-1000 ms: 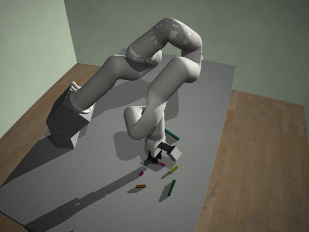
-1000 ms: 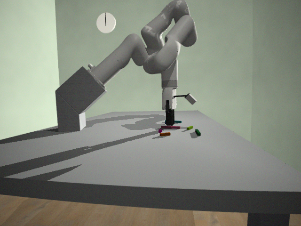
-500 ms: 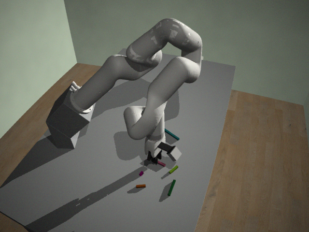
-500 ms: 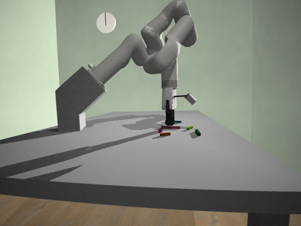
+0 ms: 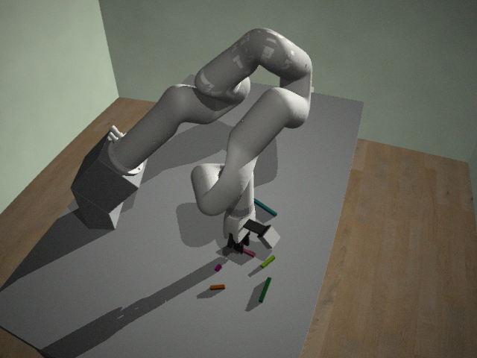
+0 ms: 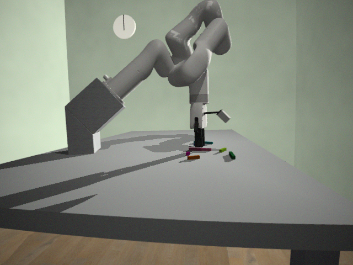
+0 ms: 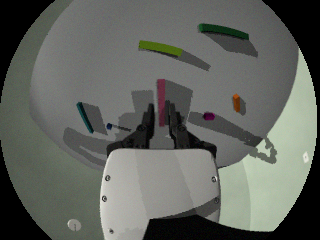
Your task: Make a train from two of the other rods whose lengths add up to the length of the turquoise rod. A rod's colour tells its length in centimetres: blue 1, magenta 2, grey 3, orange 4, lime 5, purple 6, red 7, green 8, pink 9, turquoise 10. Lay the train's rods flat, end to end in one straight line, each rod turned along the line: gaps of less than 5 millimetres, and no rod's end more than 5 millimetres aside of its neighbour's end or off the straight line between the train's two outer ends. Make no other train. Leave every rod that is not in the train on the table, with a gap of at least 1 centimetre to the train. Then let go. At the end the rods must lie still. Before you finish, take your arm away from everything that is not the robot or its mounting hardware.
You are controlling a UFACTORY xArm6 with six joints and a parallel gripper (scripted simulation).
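My gripper is now 3 cm above the pink rod. Also, from my hand: magenta rod 3 cm behind, 9 cm to the right, 3 cm below; blue rod 4 cm behind, 12 cm to the left, 3 cm below; lime rod 9 cm ahead, 1 cm to the right, 3 cm below.
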